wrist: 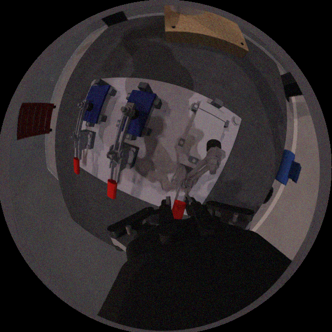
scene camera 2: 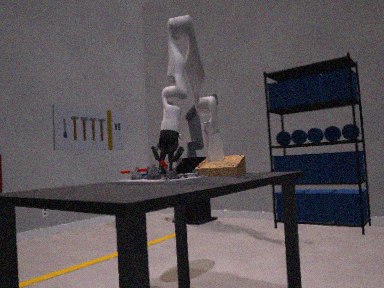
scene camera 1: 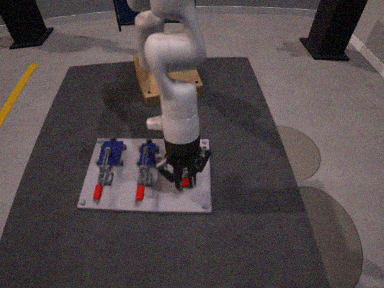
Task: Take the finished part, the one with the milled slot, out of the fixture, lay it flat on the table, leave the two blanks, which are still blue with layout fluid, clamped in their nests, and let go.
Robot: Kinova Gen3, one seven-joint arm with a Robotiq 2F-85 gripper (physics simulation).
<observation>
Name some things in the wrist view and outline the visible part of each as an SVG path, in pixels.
My gripper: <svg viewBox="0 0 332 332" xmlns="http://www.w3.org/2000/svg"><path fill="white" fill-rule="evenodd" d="M292 260L258 233L249 230L253 218L253 210L214 200L208 200L206 204L201 204L188 194L185 197L185 210L189 218L174 219L171 211L170 196L166 196L165 199L161 200L161 205L158 209L154 210L154 207L150 206L144 207L142 210L107 227L115 249L117 251L125 251L127 261L121 266L97 315L124 326L147 330L181 330L204 326L222 320L250 305L280 278Z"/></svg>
A finished part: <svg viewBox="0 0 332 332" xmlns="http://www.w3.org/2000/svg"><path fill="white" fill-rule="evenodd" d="M200 100L181 151L199 160L203 160L206 156L207 141L210 139L220 140L228 114L210 103Z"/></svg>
A blue blank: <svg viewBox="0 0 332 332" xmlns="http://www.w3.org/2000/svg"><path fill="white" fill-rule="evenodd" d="M132 89L127 102L136 104L135 109L139 111L139 116L136 119L130 119L126 133L143 137L141 133L143 127L147 127L155 107L153 102L157 95L156 93Z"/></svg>
</observation>
